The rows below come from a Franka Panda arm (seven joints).
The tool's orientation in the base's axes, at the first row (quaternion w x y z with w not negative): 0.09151 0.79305 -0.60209 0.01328
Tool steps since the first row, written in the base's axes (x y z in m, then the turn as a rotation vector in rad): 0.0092 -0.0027 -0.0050 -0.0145 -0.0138 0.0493; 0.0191 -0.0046 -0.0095 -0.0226 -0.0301 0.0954; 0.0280 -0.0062 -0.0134 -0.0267 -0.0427 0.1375; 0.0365 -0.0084 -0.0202 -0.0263 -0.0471 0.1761; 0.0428 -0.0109 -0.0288 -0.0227 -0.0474 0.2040; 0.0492 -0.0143 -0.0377 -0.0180 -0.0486 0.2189; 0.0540 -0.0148 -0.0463 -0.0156 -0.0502 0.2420; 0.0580 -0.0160 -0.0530 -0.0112 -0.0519 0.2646; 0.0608 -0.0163 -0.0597 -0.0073 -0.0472 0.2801
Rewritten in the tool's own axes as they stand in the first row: 0.0044 -0.0088 0.0045 0.0156 0.0238 -0.0449; 0.0084 -0.0183 0.0084 0.0350 0.0417 -0.0869; 0.0118 -0.0269 0.0117 0.0514 0.0543 -0.1259; 0.0154 -0.0354 0.0180 0.0608 0.0601 -0.1632; 0.0184 -0.0419 0.0262 0.0657 0.0603 -0.1909; 0.0222 -0.0483 0.0350 0.0701 0.0581 -0.2057; 0.0228 -0.0539 0.0431 0.0753 0.0592 -0.2284; 0.0242 -0.0582 0.0495 0.0811 0.0583 -0.2507; 0.0244 -0.0617 0.0559 0.0797 0.0554 -0.2671
